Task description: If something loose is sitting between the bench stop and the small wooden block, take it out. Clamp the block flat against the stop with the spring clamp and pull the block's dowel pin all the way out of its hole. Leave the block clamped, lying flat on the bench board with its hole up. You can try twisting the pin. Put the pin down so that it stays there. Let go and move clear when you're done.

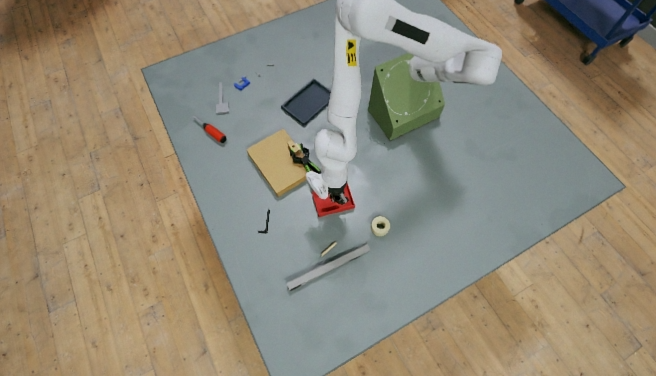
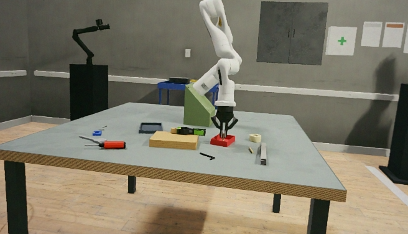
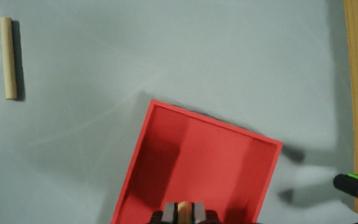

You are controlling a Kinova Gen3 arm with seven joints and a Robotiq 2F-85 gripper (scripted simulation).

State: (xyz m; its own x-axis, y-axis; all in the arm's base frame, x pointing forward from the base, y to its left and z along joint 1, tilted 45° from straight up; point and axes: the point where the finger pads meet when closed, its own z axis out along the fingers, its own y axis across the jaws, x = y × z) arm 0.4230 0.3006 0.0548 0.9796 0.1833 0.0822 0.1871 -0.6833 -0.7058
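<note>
The dowel pin is 2 cm below my hand. Also, from my hand: small wooden block 5 cm ahead, 22 cm to the right; then red tray 4 cm below; then loose dowel 8 cm ahead, 14 cm to the left, 4 cm below.
</note>
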